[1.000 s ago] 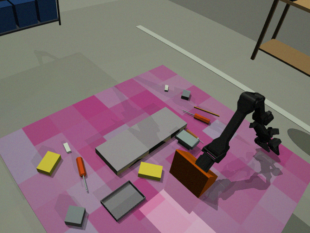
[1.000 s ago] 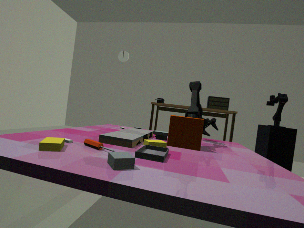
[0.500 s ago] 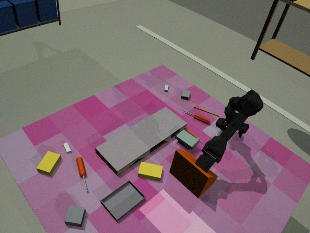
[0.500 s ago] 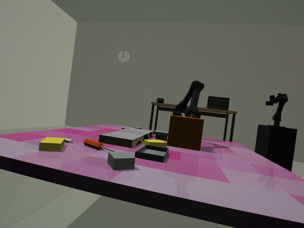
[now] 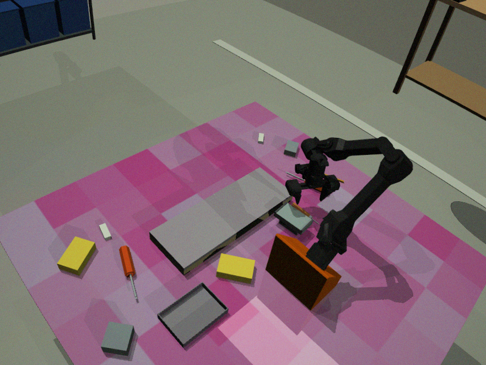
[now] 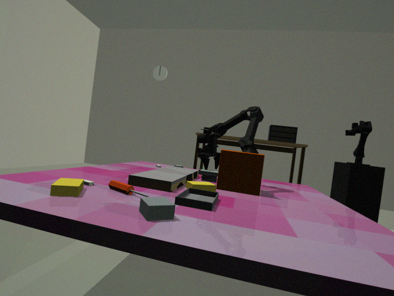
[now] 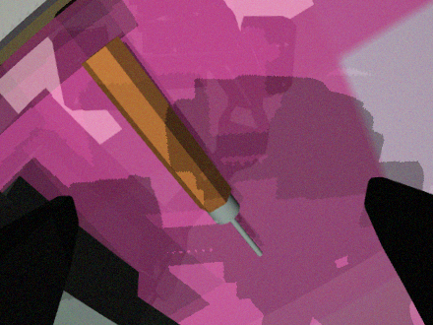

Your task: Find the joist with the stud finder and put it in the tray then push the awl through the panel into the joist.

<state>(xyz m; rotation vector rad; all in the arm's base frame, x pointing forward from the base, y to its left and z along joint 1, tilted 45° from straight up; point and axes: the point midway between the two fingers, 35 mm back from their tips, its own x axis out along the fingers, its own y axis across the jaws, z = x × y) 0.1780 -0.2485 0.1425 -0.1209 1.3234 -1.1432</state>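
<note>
Right now my gripper tip is 5 cm above the awl, 2 cm past it and 1 cm to the right of it. Also, from my gripper tip: indicator light 10 cm to the left, 6 cm below, 3 cm behind; thin stick 23 cm to the right, 6 cm ahead, 5 cm below; stud finder 10 cm to the left, 4 cm below, 2 cm behind.
</note>
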